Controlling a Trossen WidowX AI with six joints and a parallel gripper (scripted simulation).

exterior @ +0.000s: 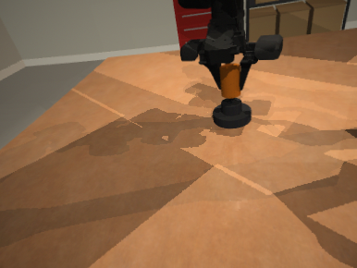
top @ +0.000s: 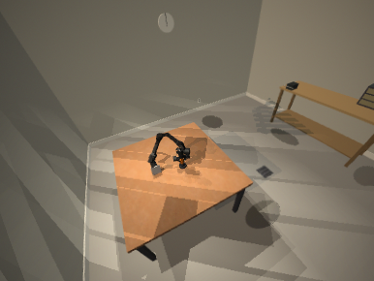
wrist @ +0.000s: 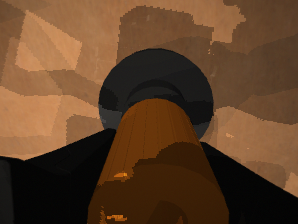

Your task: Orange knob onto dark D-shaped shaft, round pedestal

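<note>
Now: the orange knob 2 cm above my gripper tip. From my gripper tip the other things lie so: dark round pedestal: 4 cm below.
</note>
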